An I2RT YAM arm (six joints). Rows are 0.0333 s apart.
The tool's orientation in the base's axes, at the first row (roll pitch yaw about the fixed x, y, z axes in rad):
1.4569, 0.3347, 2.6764
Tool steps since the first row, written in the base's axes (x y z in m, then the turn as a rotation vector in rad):
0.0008, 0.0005, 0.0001, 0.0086, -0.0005, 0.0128
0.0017, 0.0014, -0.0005, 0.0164, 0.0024, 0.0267
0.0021, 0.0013, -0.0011, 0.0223, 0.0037, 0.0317
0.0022, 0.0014, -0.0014, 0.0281, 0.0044, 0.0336
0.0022, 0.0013, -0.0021, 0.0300, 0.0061, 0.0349
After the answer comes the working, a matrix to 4 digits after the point.
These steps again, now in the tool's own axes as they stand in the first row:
-0.0005, -0.0002, 0.0008, -0.0117, 0.0090, 0.0045
-0.0007, -0.0010, 0.0019, -0.0216, 0.0195, 0.0118
-0.0009, -0.0017, 0.0019, -0.0277, 0.0223, 0.0159
-0.0008, -0.0020, 0.0020, -0.0329, 0.0221, 0.0192
-0.0006, -0.0027, 0.0019, -0.0342, 0.0227, 0.0216

The tool's axes in the first row as the columns of a matrix, in the base's axes (rounded; the answer above uses it unrounded):
-0.8441, -0.3427, 0.4123
0.4237, 0.0448, 0.9047
-0.3285, 0.9384, 0.1073

